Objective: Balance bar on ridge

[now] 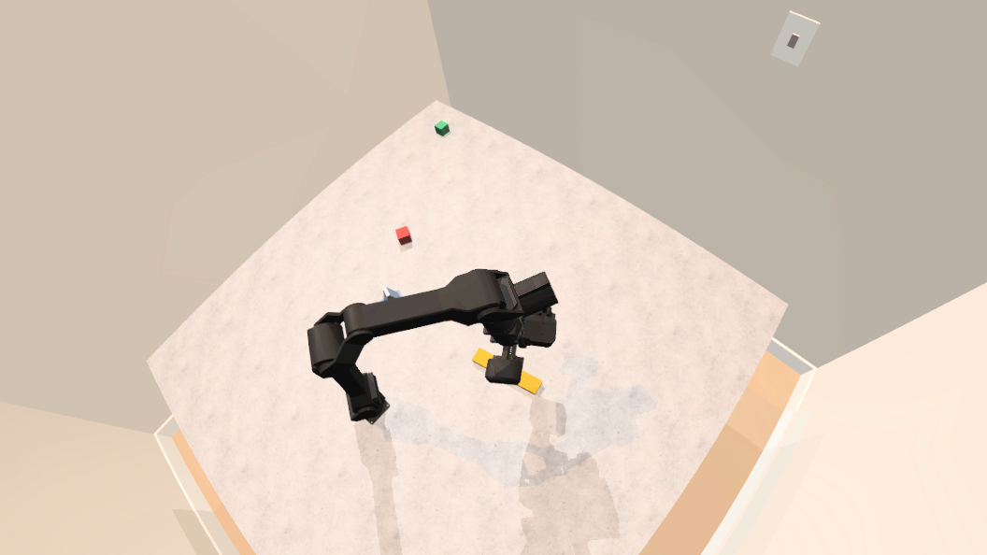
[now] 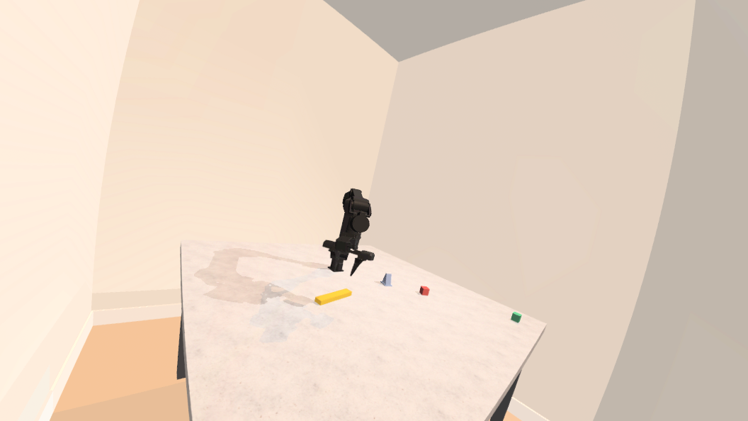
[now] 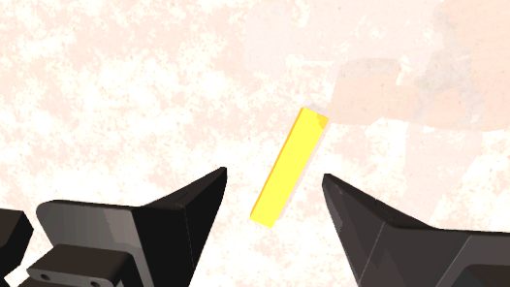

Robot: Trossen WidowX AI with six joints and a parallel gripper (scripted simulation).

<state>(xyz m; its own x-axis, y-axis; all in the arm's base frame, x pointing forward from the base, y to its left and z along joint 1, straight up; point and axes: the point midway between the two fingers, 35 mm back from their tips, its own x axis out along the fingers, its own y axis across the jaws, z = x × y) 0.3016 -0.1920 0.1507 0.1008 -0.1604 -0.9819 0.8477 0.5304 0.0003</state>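
The yellow bar is 40 mm behind my gripper tip, 10 mm to the left of it and 110 mm below it. Also, from my gripper tip: red cube 70 mm ahead, 470 mm to the left, 100 mm below; green cube 430 mm ahead, 700 mm to the left, 100 mm below.
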